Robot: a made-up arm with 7 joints. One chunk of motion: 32 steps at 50 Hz.
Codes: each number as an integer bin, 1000 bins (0 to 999) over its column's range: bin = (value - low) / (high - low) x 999, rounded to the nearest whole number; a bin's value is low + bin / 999 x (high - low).
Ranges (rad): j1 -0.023..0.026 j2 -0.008..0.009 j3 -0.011..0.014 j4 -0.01..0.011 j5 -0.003..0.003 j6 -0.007..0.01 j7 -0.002..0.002
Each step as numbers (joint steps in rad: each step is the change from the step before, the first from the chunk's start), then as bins.
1 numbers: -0.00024 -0.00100 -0.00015 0.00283 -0.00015 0.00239 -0.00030
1 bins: 464 411 434 610 475 552 425
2 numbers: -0.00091 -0.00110 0.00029 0.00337 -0.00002 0.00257 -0.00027
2 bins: 450 405 451 636 496 562 432
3 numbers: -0.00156 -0.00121 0.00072 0.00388 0.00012 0.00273 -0.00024
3 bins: 437 399 468 660 519 572 440
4 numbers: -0.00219 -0.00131 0.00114 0.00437 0.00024 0.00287 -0.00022
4 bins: 424 393 485 684 539 580 445
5 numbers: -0.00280 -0.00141 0.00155 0.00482 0.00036 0.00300 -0.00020
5 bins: 412 387 501 705 559 588 450
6 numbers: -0.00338 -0.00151 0.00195 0.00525 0.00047 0.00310 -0.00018
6 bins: 400 381 517 725 578 594 455
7 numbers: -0.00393 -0.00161 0.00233 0.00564 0.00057 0.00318 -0.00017
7 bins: 389 376 533 744 594 598 457
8 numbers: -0.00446 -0.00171 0.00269 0.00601 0.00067 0.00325 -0.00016
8 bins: 378 370 547 762 611 602 460
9 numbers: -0.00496 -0.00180 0.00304 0.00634 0.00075 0.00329 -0.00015
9 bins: 368 364 561 777 624 605 462
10 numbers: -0.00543 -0.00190 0.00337 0.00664 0.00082 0.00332 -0.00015
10 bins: 358 358 574 792 636 606 462
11 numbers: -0.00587 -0.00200 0.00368 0.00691 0.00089 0.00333 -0.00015
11 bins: 349 353 587 804 648 607 462
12 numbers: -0.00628 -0.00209 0.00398 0.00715 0.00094 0.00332 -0.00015
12 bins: 341 347 599 816 656 606 462
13 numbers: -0.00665 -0.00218 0.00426 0.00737 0.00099 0.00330 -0.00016
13 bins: 333 342 610 826 664 605 460
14 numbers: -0.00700 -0.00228 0.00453 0.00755 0.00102 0.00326 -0.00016
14 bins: 326 336 621 835 669 603 460
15 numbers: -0.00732 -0.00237 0.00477 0.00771 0.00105 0.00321 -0.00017
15 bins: 320 331 630 842 674 600 457
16 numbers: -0.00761 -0.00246 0.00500 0.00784 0.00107 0.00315 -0.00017
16 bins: 314 326 639 849 678 596 457
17 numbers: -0.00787 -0.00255 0.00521 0.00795 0.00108 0.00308 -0.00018
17 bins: 308 320 648 854 679 592 455
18 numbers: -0.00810 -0.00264 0.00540 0.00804 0.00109 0.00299 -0.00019
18 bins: 304 315 655 858 681 587 452
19 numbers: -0.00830 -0.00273 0.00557 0.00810 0.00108 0.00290 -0.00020
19 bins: 300 310 662 861 679 582 450
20 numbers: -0.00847 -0.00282 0.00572 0.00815 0.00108 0.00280 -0.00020
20 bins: 296 304 668 863 679 576 450
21 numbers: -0.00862 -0.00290 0.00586 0.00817 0.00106 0.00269 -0.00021
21 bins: 293 300 674 864 676 569 447
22 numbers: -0.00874 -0.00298 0.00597 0.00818 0.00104 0.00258 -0.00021
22 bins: 291 295 678 865 673 563 447
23 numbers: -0.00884 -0.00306 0.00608 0.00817 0.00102 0.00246 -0.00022
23 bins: 289 290 683 864 669 556 445
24 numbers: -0.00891 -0.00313 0.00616 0.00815 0.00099 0.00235 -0.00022
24 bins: 287 286 686 863 664 549 445
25 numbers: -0.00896 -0.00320 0.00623 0.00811 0.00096 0.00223 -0.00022
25 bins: 286 282 689 862 659 542 445
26 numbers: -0.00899 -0.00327 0.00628 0.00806 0.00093 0.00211 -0.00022
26 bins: 286 278 691 859 654 535 445
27 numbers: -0.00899 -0.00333 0.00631 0.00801 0.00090 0.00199 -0.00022
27 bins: 286 274 692 857 649 528 445
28 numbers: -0.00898 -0.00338 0.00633 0.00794 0.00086 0.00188 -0.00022
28 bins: 286 271 693 853 643 522 445
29 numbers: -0.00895 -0.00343 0.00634 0.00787 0.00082 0.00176 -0.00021
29 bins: 286 269 693 850 636 515 447
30 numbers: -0.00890 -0.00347 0.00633 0.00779 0.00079 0.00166 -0.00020
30 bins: 287 266 693 846 631 509 450
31 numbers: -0.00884 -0.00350 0.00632 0.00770 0.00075 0.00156 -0.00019
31 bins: 289 264 692 842 624 503 452
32 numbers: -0.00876 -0.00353 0.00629 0.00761 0.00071 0.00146 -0.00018
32 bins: 290 263 691 838 618 497 455
